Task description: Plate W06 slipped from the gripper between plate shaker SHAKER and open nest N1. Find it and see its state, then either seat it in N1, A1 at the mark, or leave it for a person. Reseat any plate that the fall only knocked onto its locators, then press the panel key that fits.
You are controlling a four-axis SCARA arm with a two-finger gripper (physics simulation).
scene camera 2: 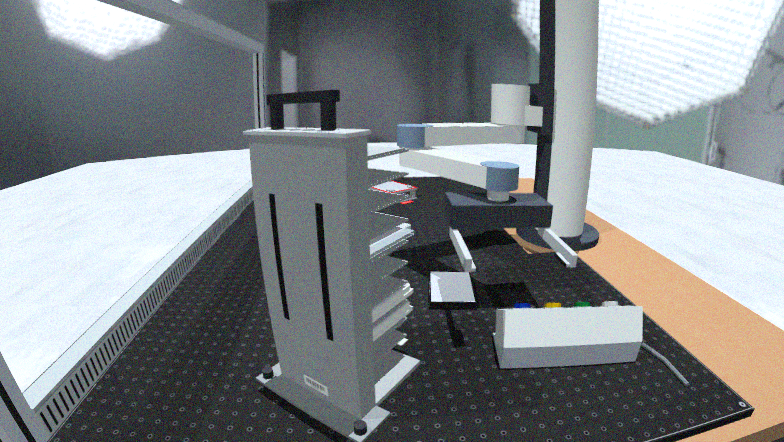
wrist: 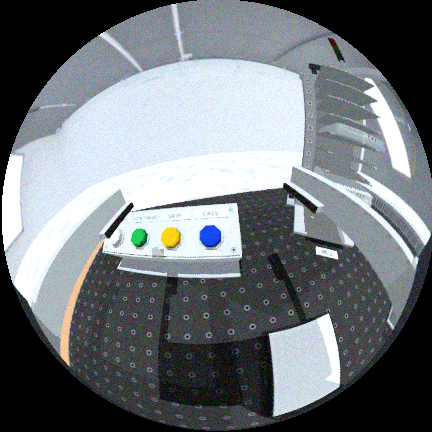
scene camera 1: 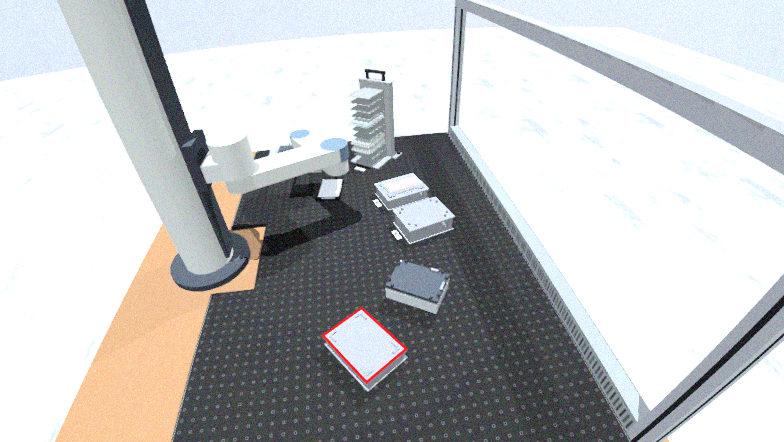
My gripper point(wrist: 204, 182) holds nothing. I also see a button box point(wrist: 203, 241).
